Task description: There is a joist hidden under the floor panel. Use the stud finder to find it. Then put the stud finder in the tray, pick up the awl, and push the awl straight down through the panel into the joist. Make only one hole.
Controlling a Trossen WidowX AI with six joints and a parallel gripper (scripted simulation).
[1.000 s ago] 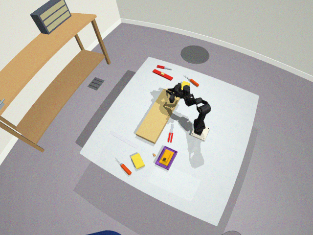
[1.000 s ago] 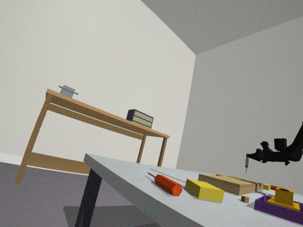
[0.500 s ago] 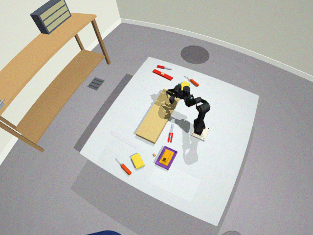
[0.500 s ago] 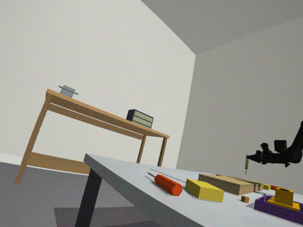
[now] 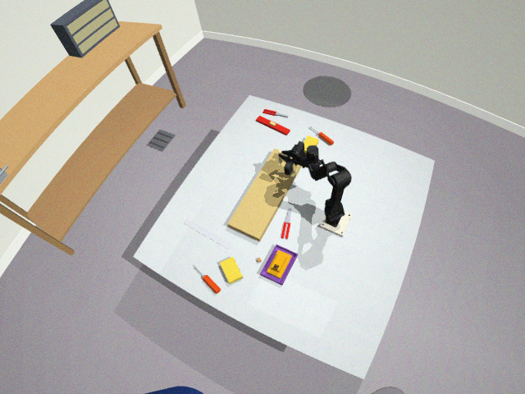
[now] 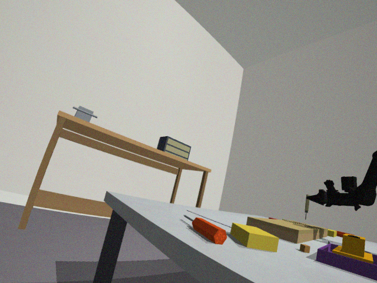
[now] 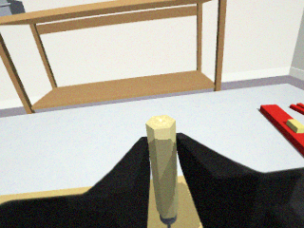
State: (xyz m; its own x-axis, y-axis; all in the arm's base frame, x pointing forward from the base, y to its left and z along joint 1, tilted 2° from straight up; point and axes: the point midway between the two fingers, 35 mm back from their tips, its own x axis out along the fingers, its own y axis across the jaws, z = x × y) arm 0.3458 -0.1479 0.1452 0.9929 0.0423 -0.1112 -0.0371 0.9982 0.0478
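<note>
Now: gripper tip 6 cm above the awl. The rest, counted from my gripper tip: red level 21 cm ahead, 28 cm to the right, 16 cm below; then brown cube 15 cm behind, 49 cm to the left, 16 cm below; then ruler 15 cm ahead, 50 cm to the left, 17 cm below.
</note>
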